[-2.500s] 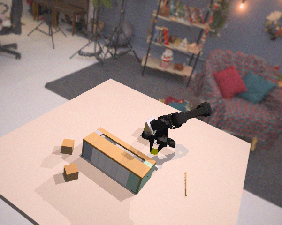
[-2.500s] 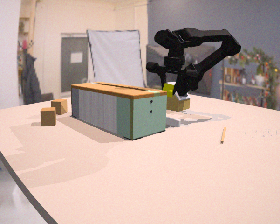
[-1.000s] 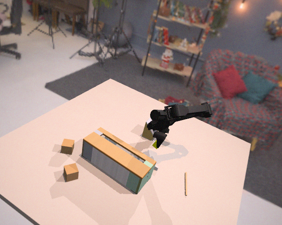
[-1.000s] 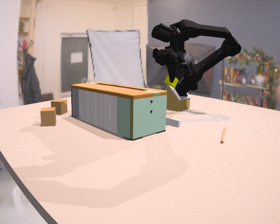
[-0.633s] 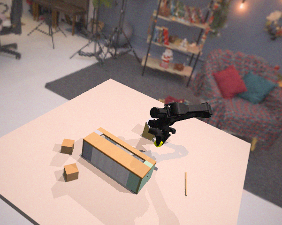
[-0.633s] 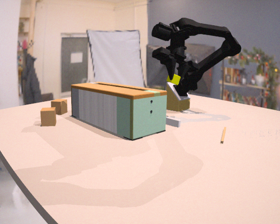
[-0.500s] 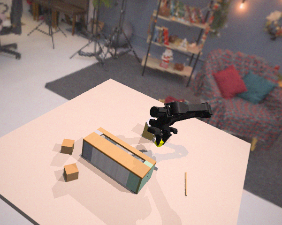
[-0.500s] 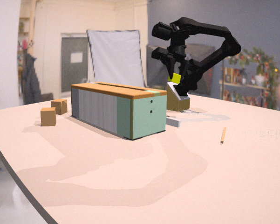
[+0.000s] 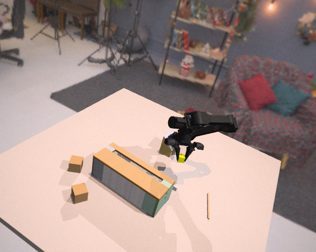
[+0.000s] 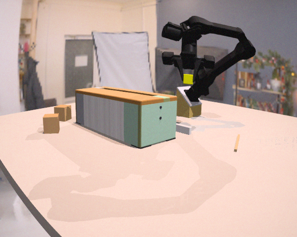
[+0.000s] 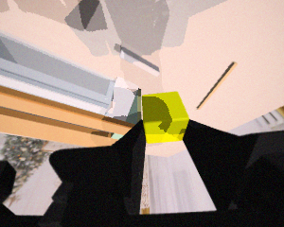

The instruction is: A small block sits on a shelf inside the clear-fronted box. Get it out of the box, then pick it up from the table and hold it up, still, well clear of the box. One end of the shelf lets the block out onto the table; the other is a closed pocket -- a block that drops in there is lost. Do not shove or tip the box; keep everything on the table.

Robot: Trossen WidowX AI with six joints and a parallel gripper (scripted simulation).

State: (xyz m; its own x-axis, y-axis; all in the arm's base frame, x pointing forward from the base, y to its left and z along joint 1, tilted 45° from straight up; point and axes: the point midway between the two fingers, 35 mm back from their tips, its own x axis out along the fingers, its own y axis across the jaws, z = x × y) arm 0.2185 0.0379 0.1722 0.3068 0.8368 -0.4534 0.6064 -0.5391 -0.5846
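Right now the yellow block is 1 cm behind my gripper tip, 1 cm to the right of it and 1 cm above it. Also, from my gripper tip: thin wooden stick (1 cm behind, 21 cm to the left, 17 cm below); then box (13 cm ahead, 16 cm to the right, 11 cm below).
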